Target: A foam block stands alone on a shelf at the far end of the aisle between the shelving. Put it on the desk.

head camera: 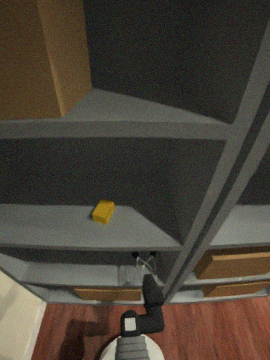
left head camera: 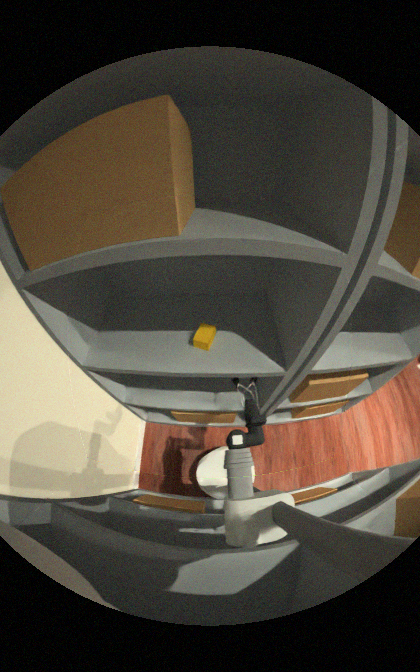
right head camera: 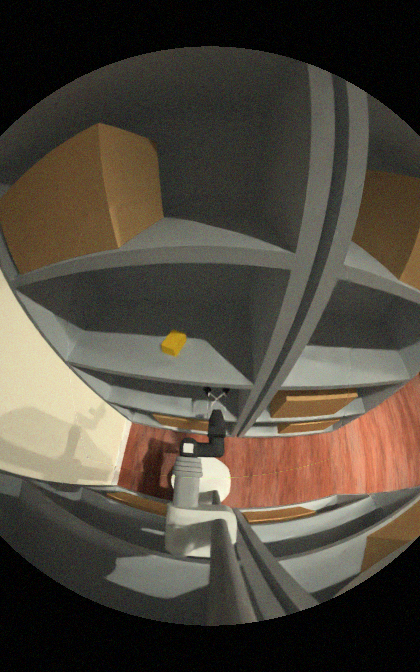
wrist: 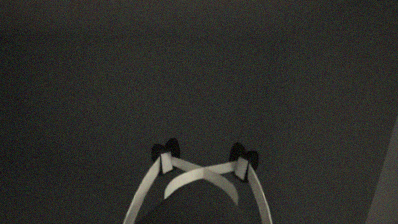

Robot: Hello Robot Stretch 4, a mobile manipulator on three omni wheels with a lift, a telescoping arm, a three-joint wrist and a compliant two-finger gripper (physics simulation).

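Frame: origin at the robot's base, x ahead, y left, z up, level; metres.
Seen in the pictures: gripper, fingertip midpoint: [wrist: 204, 152].
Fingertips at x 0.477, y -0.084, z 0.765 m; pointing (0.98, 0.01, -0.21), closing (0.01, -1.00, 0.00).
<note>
A point is followed by its place in that frame.
The foam block [head camera: 103, 212] {x 0.521, y 0.085, z 1.008 m} [left head camera: 204, 337] [right head camera: 174, 343] is a yellow box lying on a grey shelf board [head camera: 55, 225] {x 0.498, y 0.286, z 0.963 m} [left head camera: 145, 352] [right head camera: 120, 352], left of the upright divider. My gripper [head camera: 144, 254] {x 0.477, y -0.084, z 0.765 m} [left head camera: 245, 381] [right head camera: 216, 390] [wrist: 204, 152] {x 0.477, y -0.084, z 0.765 m} is open, its black fingertips apart with no object between them. In the head views it appears below the front edge of the block's shelf and to the right of the block. The wrist view shows a dark panel beyond the fingers; the block does not show there. The desk does not show in these views.
An upright divider [head camera: 205, 200] {x 0.377, y -0.216, z 1.211 m} [left head camera: 357, 270] [right head camera: 314, 270] stands right of the gripper. A large brown box [left head camera: 100, 190] [right head camera: 60, 200] is on the shelf above. Brown boxes [head camera: 237, 264] {x 0.374, y -0.561, z 0.705 m} [left head camera: 330, 386] sit lower right. A cream wall [left head camera: 60, 400] is at left; more shelving [left head camera: 145, 545] stands behind the arm.
</note>
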